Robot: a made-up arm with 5 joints.
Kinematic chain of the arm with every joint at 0, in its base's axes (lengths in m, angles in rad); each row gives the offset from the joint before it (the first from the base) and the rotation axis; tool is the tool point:
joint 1: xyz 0 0 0.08 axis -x
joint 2: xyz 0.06 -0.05 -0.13 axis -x
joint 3: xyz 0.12 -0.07 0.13 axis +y
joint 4: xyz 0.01 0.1 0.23 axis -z
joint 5: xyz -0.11 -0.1 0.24 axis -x
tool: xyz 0 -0.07 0.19
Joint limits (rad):
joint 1: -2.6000..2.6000
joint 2: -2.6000..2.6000
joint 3: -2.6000..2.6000
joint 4: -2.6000..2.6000
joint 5: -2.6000..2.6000
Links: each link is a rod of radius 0.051 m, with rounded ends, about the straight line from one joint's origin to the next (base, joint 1, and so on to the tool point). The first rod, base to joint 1, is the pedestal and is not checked.
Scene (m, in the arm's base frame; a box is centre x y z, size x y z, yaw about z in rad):
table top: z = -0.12
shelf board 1: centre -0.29 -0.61 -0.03 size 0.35 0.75 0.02 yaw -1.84
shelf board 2: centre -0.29 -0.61 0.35 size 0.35 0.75 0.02 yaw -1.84
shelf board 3: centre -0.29 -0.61 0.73 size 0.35 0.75 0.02 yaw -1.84
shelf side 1: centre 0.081 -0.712 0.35 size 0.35 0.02 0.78 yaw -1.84
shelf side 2: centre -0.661 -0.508 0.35 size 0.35 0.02 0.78 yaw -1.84
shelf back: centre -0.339 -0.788 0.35 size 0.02 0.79 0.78 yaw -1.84
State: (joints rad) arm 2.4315 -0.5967 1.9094 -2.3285 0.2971
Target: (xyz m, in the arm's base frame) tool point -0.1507 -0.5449 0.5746
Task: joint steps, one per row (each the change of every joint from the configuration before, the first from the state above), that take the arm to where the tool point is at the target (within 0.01 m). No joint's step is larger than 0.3 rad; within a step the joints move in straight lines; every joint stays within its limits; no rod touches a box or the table.
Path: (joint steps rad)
1: -0.1812 -0.0732 -0.2976 0.0575 0.1809
2: -0.1812 -0.0731 -0.2975 0.0576 0.1809
3: -0.1812 -0.0732 -0.2976 0.0575 0.1809
4: -0.1812 -0.0732 -0.2975 0.0576 0.1809
5: -0.1813 -0.0732 -0.2976 0.0575 0.1810
6: -0.1812 -0.0731 -0.2975 0.0576 0.1809
7: -0.1812 -0.0732 -0.2976 0.0575 0.1809
8: -0.1812 -0.0732 -0.2975 0.0576 0.1809
9: 0.0111 -0.1228 -0.0349 0.0005 -0.2215
10: 0.0110 -0.1227 -0.0349 0.0006 -0.2215
11: 0.0111 -0.1228 -0.0349 0.0005 -0.2215

